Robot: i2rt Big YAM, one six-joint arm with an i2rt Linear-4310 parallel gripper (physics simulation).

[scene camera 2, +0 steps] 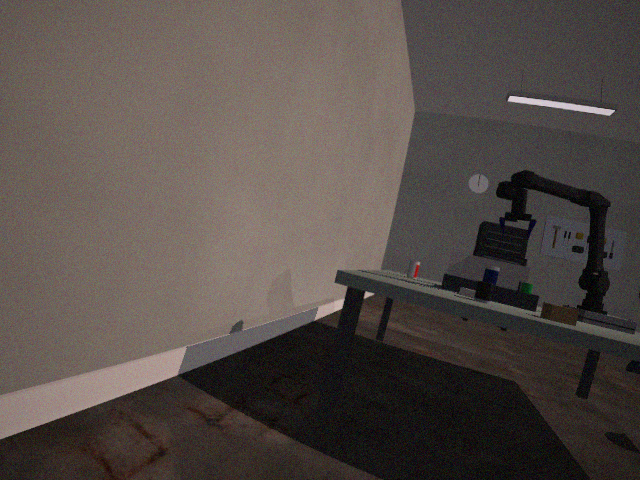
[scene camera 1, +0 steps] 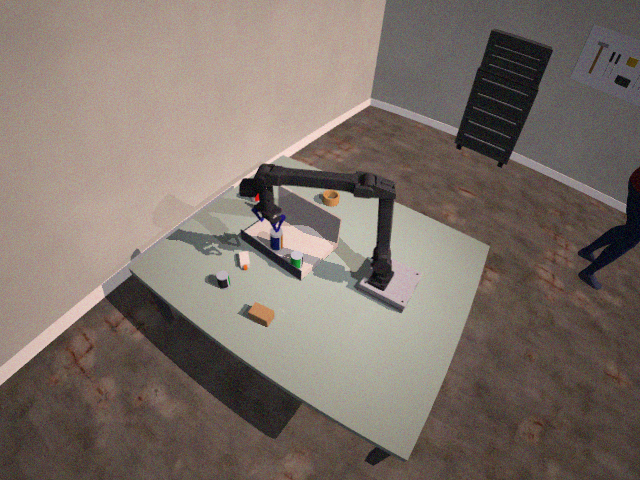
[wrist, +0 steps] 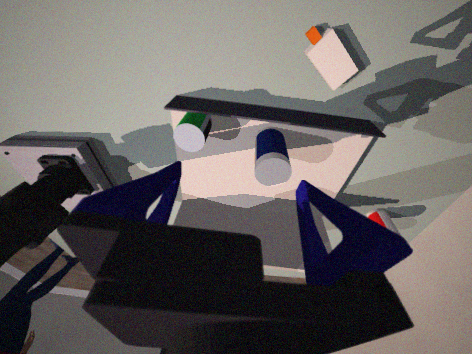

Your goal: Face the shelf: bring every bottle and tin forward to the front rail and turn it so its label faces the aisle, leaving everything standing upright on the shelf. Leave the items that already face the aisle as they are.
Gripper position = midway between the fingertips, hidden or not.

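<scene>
My gripper point(wrist: 241, 177) open, holding nothing. White bottle with orange cap point(wrist: 328, 55) on the table.
</scene>
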